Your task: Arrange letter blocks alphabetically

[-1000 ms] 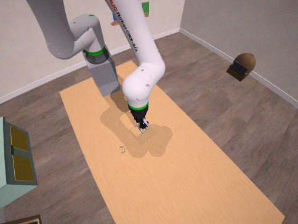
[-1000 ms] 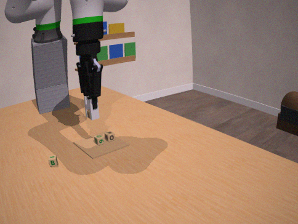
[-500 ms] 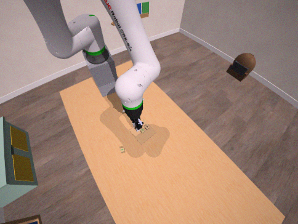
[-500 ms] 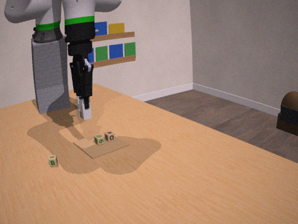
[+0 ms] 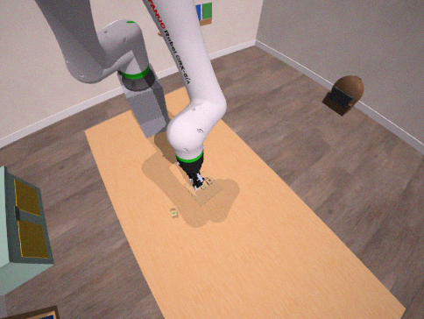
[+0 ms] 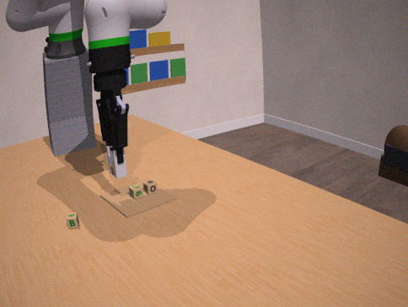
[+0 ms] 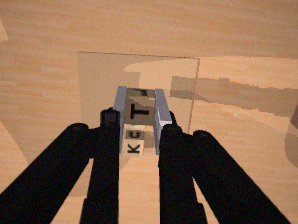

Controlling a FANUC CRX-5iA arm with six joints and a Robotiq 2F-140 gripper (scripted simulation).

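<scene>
Right now my hand is 4 cm to the right of the thin tan mat and 10 cm above it.
</scene>
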